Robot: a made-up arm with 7 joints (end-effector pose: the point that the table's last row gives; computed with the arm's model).
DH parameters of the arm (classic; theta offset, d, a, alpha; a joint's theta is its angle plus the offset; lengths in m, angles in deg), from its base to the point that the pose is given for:
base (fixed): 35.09 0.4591 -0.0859 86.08
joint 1: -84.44 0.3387 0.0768 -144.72
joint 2: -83.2 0.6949 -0.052 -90
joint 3: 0 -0.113 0.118 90
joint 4: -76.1 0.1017 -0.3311 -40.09
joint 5: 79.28 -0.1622 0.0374 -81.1
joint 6: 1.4 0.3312 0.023 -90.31
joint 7: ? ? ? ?
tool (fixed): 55.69 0.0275 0 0
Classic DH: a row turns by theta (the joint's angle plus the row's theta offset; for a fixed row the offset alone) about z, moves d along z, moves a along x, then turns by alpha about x.
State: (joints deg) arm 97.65 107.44 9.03 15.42 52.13 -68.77 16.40
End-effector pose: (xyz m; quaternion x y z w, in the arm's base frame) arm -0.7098 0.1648 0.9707 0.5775 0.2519 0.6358 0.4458
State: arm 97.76 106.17 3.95 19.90 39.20 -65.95 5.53
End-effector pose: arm -0.7489 0.1166 0.9123 0.4922 0.3044 0.7245 0.3745
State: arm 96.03 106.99 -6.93 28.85 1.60 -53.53 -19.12
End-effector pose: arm -0.7425 0.0373 0.7353 0.2100 0.4116 0.8380 0.2903
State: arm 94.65 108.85 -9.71 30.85 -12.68 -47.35 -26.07
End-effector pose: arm -0.7032 0.0384 0.6839 0.1218 0.4270 0.8442 0.3003
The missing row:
joint 7: -3.4 -0.2509 -0.0131 -98.45
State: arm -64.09 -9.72 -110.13 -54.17 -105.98 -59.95 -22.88
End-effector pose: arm -0.2959 0.6909 -0.1234 -0.2183 -0.5216 0.6602 0.4944
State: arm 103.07 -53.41 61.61 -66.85 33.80 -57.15 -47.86
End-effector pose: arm -0.1254 -0.3720 1.1295 0.2772 -0.8977 -0.0628 0.3367
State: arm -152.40 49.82 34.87 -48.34 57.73 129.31 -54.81
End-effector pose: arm -0.4486 0.0992 0.9423 -0.7893 -0.4162 -0.4336 0.1252
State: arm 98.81 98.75 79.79 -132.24 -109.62 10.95 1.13
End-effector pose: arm -0.0213 -0.0070 1.1117 0.6558 0.6249 0.3855 0.1755
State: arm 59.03 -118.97 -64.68 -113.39 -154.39 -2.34 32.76
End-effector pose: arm -0.0046 0.6308 0.6475 -0.5813 -0.3317 0.3036 0.6782
